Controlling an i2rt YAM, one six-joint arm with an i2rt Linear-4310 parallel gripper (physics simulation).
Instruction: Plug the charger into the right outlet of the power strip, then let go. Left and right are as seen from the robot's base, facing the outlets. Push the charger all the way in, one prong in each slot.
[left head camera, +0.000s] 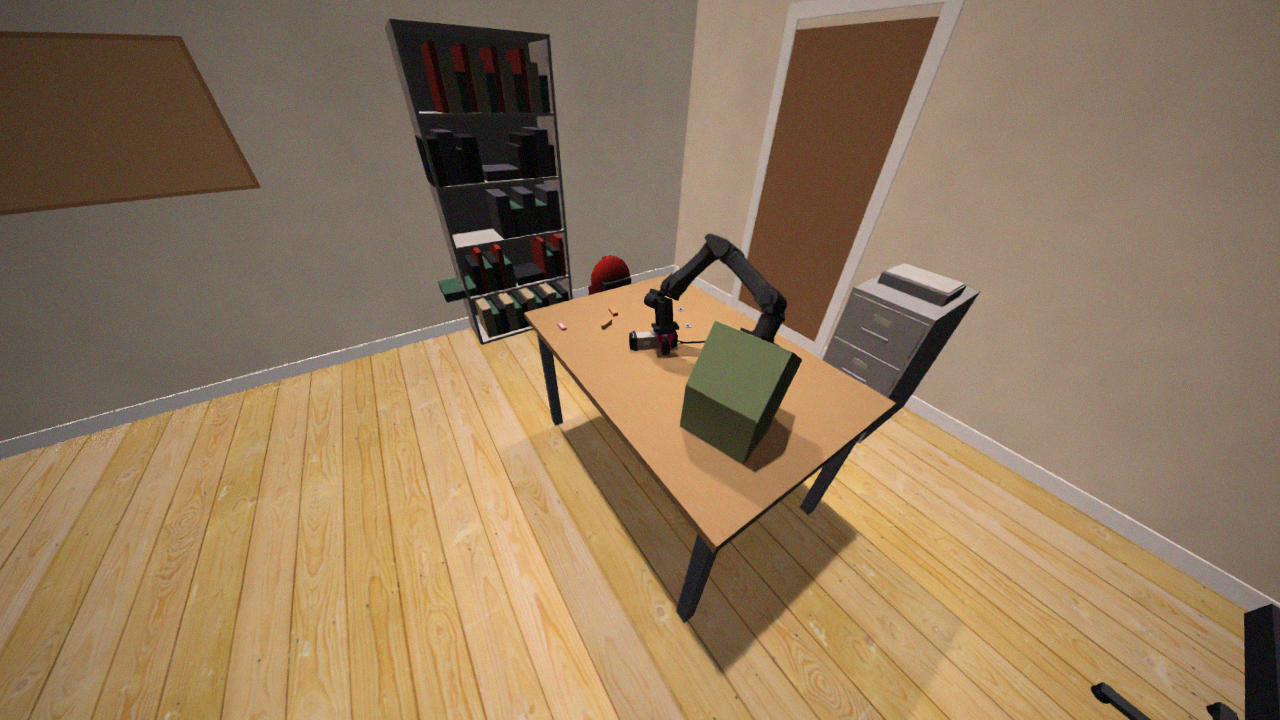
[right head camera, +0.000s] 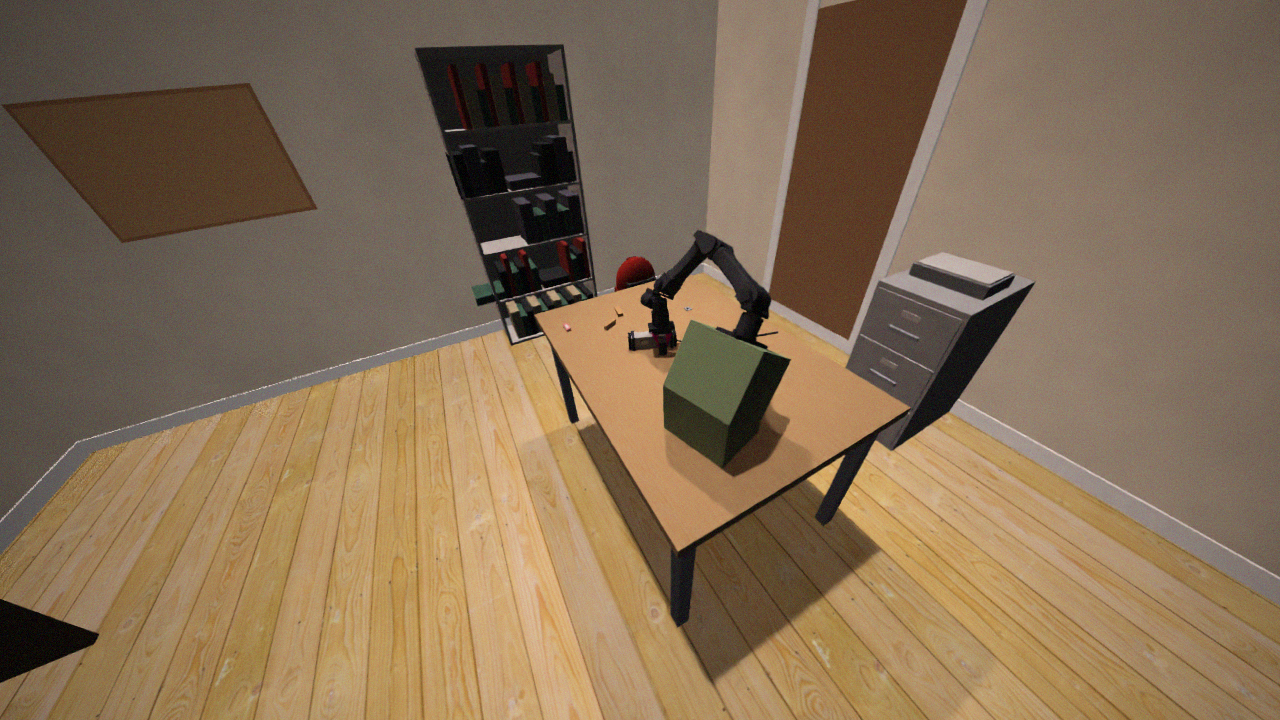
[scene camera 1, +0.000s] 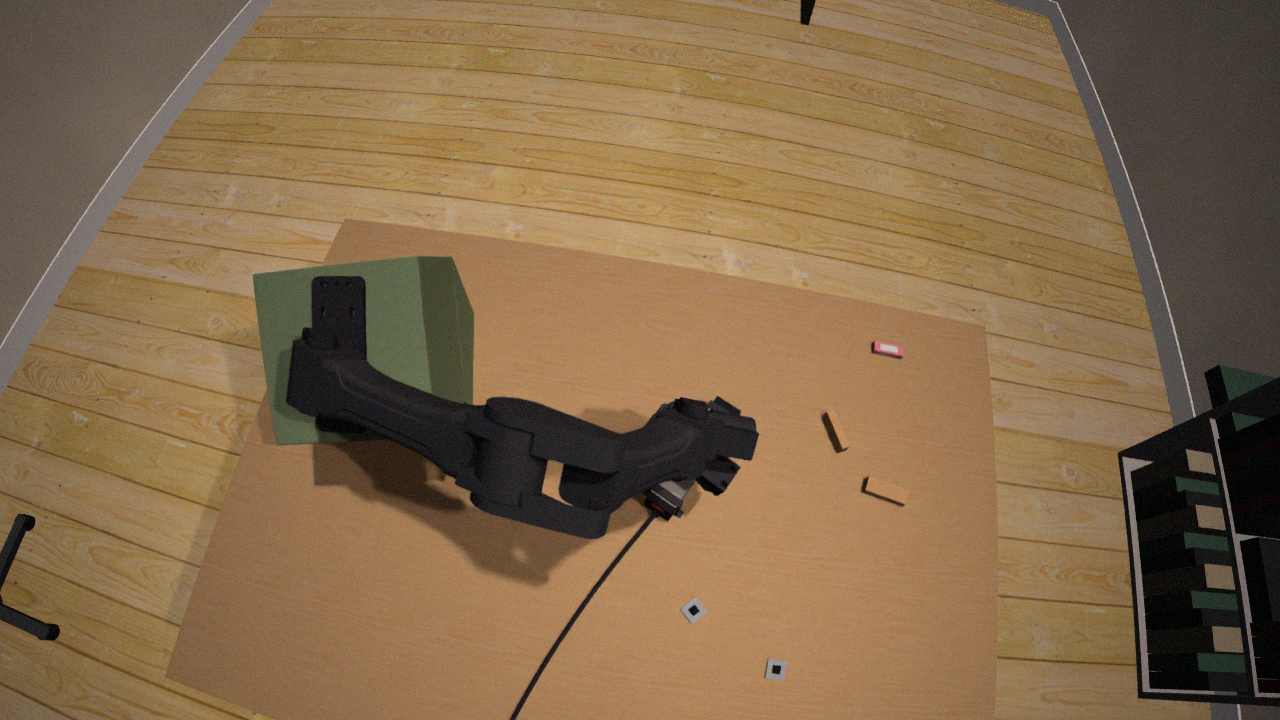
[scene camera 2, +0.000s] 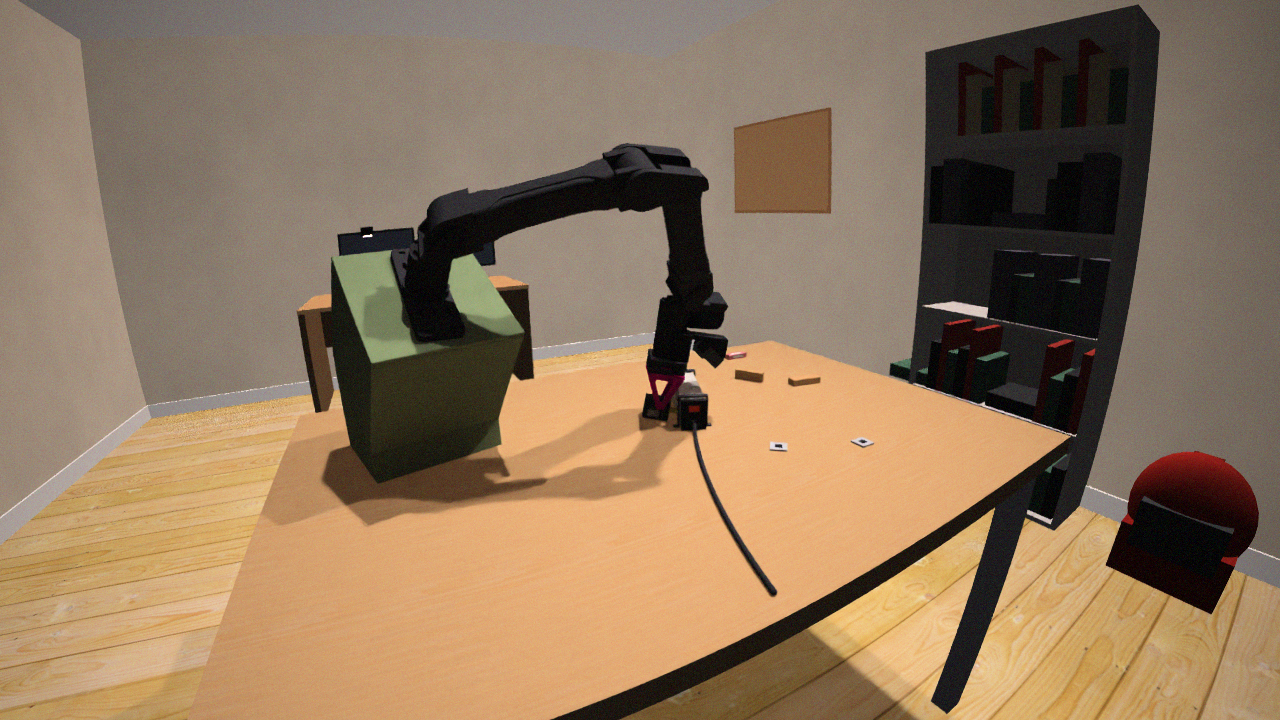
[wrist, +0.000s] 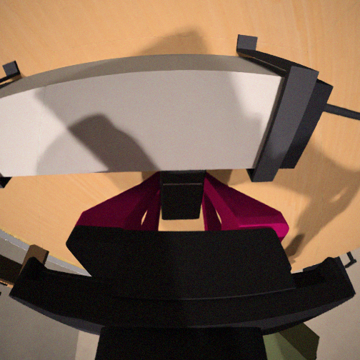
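Pixels of known places: gripper, fingertip midpoint: (left head camera: 665, 347) (right head camera: 662, 347) (scene camera 2: 659, 406); arm's base, link origin: (left head camera: 760, 340) (right head camera: 742, 339) (scene camera 1: 341, 354) (scene camera 2: 424, 293).
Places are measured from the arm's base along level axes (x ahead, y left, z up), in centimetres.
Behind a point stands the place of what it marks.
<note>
The power strip (wrist: 200, 120) (scene camera 1: 666, 492) @(x 42.7, y -11.7, z -22.3 cm) (scene camera 2: 692, 410) @(x 41.1, y -13.5, z -24.5 cm) (left head camera: 642, 340) @(x 48.4, y 0.0, z -24.1 cm) (right head camera: 640, 341) @(x 48.4, y -0.1, z -24.7 cm) is white with black end caps and lies on the table. The black charger (wrist: 181, 201) is upright between my magenta fingers, its front close against the strip's long side in the wrist view, somewhat nearer the cable end. Its prongs and the outlet slots are hidden, so I cannot tell how far in it is. My gripper (wrist: 181, 177) (scene camera 2: 660, 402) @(x 40.3, y -5.2, z -25.9 cm) (left head camera: 665, 343) @(x 40.3, y -5.2, z -25.9 cm) is shut on the charger, low above the table. In scene camera 1 the arm covers the fingers.
A black cable (scene camera 2: 729, 519) @(x 23.5, y -38.9, z -27.7 cm) (scene camera 1: 586, 595) @(x 30.9, y -26.6, z -27.8 cm) runs from the strip's end cap. Two small white squares (scene camera 1: 693, 610) @(x 46.7, y -29.0, z -28.1 cm) (scene camera 1: 776, 668) @(x 59.0, y -38.5, z -28.1 cm), two wooden blocks (scene camera 1: 834, 430) @(x 71.5, y -1.1, z -26.2 cm) (scene camera 1: 885, 490) @(x 79.5, y -11.6, z -26.9 cm) and a pink eraser-like block (scene camera 1: 887, 349) @(x 84.8, y 14.6, z -27.3 cm) lie on the table. The arm's base is on a green block (scene camera 2: 429, 394) @(x -2.2, y -4.4, z -14.0 cm).
</note>
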